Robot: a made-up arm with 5 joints. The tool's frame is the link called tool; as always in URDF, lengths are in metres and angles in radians.
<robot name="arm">
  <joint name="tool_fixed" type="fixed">
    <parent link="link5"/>
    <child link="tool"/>
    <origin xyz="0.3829 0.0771 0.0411" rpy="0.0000 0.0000 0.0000"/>
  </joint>
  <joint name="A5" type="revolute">
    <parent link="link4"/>
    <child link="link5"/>
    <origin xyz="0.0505 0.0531 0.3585" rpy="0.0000 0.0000 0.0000"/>
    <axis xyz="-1 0 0"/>
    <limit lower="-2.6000" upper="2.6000"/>
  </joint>
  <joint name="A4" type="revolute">
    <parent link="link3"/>
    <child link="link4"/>
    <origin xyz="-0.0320 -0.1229 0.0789" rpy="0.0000 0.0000 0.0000"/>
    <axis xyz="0 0 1"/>
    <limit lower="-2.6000" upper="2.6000"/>
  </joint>
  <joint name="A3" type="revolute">
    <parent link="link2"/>
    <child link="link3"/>
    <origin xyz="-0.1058 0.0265 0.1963" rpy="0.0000 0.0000 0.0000"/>
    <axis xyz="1 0 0"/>
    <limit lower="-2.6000" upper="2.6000"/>
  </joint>
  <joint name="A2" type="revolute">
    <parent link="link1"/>
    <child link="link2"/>
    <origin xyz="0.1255 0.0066 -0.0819" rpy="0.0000 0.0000 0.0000"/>
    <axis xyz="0 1 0"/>
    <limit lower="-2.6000" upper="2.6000"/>
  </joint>
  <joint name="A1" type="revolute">
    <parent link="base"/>
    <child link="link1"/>
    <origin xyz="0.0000 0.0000 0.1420" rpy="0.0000 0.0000 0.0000"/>
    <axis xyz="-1 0 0"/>
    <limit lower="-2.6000" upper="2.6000"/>
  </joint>
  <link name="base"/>
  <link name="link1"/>
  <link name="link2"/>
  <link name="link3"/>
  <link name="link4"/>
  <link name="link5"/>
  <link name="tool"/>
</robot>
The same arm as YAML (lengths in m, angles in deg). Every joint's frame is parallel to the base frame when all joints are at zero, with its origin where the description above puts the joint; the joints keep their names.
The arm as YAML. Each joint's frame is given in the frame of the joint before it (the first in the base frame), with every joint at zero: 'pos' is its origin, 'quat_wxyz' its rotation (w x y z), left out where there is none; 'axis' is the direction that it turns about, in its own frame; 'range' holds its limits. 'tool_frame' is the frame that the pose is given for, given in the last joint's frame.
length_unit: m
angle_unit: deg
joints:
  - joint: A1
    pos: [0.0, 0.0, 0.142]
    axis: "-x"
    range: [-148.97, 148.97]
  - joint: A2
    pos: [0.1255, 0.0066, -0.0819]
    axis: "+y"
    range: [-148.97, 148.97]
  - joint: A3
    pos: [-0.1058, 0.0265, 0.1963]
    axis: "+x"
    range: [-148.97, 148.97]
  - joint: A4
    pos: [-0.032, -0.1229, 0.0789]
    axis: "+z"
    range: [-148.97, 148.97]
  - joint: A5
    pos: [0.0505, 0.0531, 0.3585]
    axis: "-x"
    range: [-148.97, 148.97]
tool_frame:
  pos: [0.3829, 0.0771, 0.0411]

